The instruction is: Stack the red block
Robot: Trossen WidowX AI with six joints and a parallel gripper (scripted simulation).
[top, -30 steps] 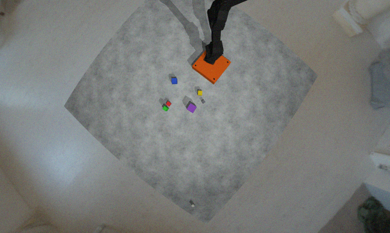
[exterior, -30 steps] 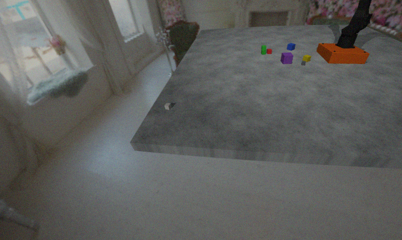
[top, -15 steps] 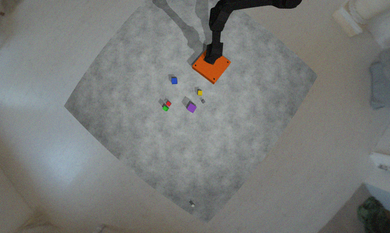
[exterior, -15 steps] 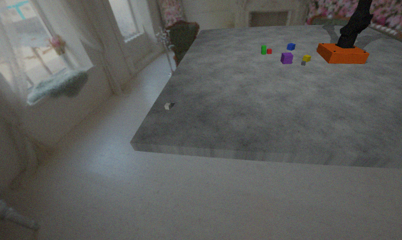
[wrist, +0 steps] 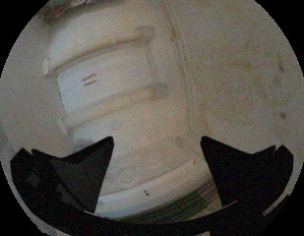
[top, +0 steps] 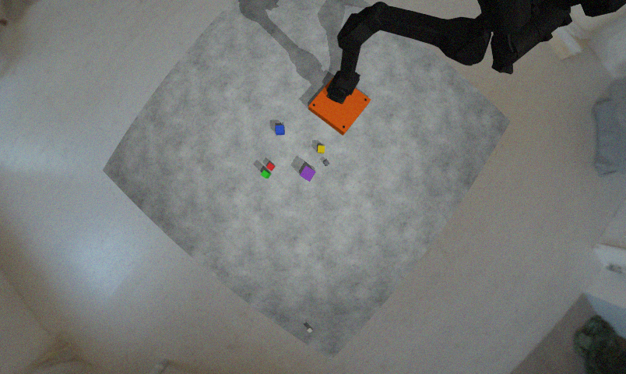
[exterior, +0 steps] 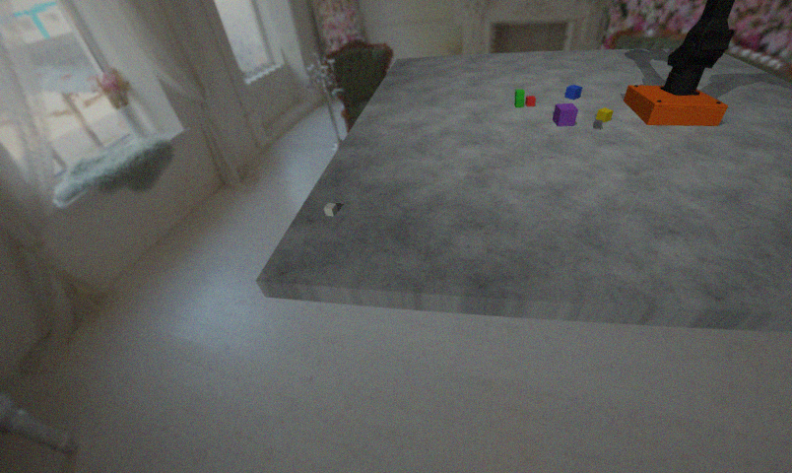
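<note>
My gripper tip is now 65 cm above the red block, 52 cm short of it and 42 cm to the left of it. From my gripper tip the other things lie so: purple block: 64 cm below, 48 cm ahead, 29 cm to the right; yellow block: 65 cm below, 38 cm ahead, 28 cm to the right; grey cube: 66 cm below, 42 cm ahead, 24 cm to the right.
</note>
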